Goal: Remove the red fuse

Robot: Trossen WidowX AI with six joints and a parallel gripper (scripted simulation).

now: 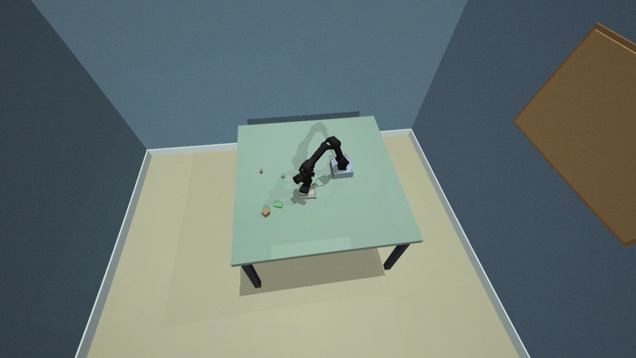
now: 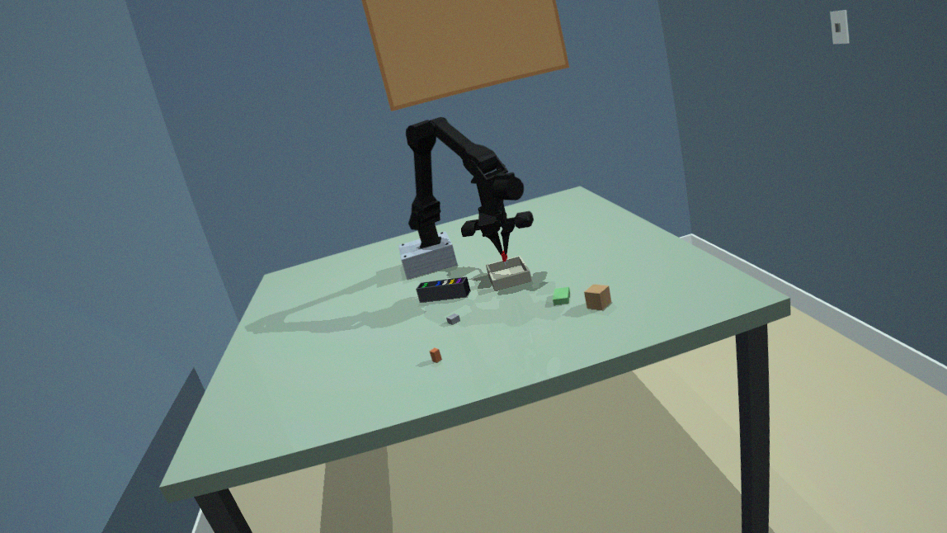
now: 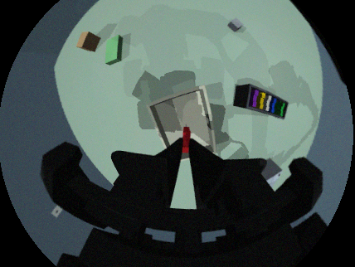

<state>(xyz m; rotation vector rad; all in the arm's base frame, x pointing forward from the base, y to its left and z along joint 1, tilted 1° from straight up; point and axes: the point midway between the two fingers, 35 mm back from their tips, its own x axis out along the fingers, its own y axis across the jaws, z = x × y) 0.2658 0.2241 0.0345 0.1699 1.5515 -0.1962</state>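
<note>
Now: gripper tip 10 mm above the red fuse. Round my gripper tip: brown cube 290 mm ahead, 190 mm to the left, 50 mm below; grey block 210 mm ahead, 150 mm to the right, 60 mm below; beige tray 70 mm below.
</note>
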